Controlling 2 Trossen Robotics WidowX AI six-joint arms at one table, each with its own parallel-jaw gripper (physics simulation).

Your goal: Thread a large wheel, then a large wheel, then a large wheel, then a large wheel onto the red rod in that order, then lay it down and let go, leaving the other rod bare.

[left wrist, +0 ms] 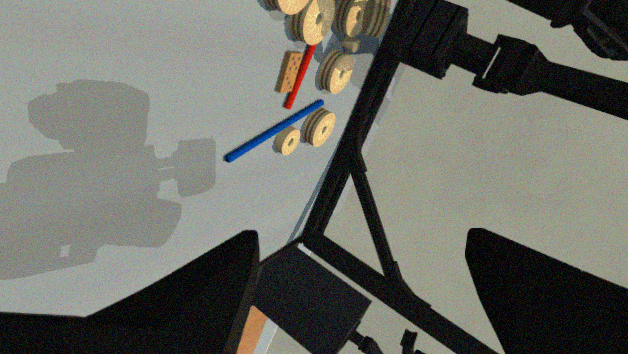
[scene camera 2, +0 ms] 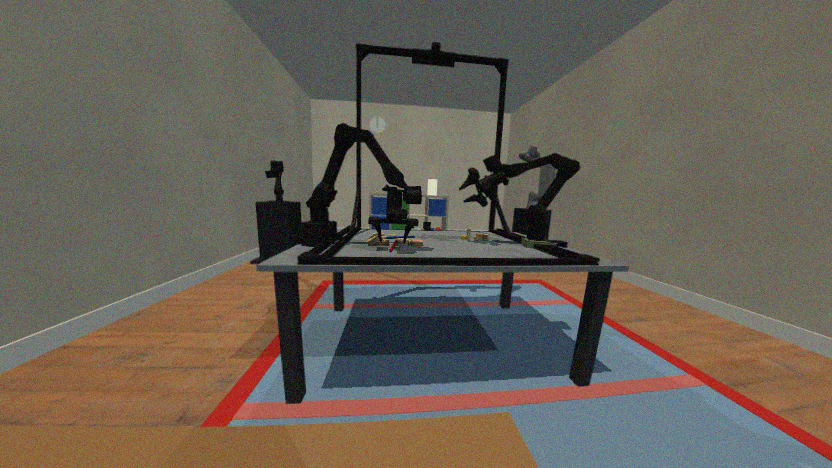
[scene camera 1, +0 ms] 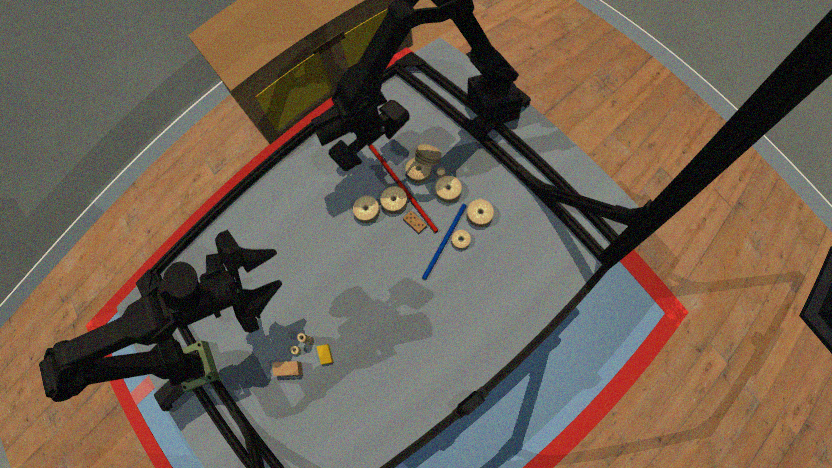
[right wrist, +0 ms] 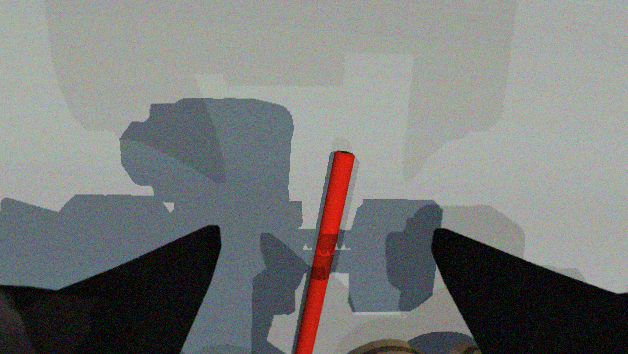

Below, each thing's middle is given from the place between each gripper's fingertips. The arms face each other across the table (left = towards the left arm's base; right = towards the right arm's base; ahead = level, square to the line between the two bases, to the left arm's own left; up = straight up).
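Positions from my left hand: blue rod [left wrist: 240, 151] 100 mm behind, 280 mm to the right, 220 mm below; red rod [right wrist: 342, 165] 60 mm ahead, 300 mm to the right, 220 mm below.
Positions from my right hand: red rod 10 cm behind, 1 cm to the left, 2 cm below; blue rod 26 cm behind, 3 cm to the left, 2 cm below. Going by its middle, the red rod is nearer to my right hand than to my left hand. By its middle, the blue rod is likewise nearer to my right hand than to my left hand.
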